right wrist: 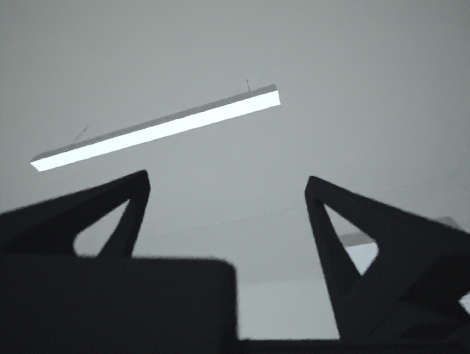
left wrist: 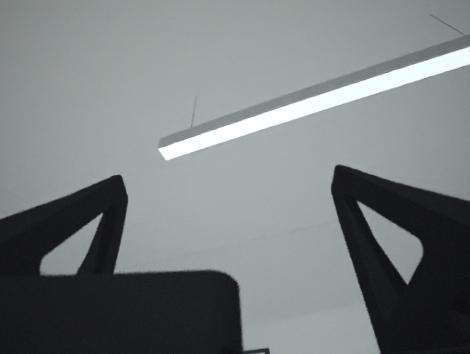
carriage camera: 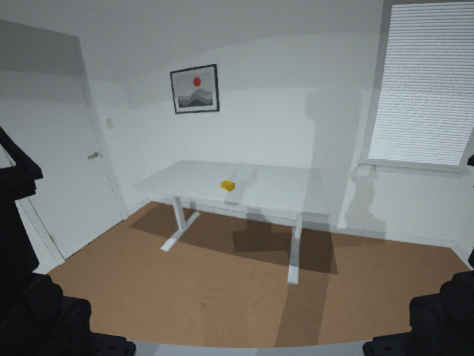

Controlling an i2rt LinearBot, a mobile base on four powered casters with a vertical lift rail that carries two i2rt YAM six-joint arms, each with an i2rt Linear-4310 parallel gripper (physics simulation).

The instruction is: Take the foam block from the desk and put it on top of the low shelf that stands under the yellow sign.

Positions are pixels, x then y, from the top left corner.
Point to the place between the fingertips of my right gripper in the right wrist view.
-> At 229, 182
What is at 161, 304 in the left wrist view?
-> My left gripper.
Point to a framed picture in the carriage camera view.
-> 195, 90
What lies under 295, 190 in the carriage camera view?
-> A white desk.
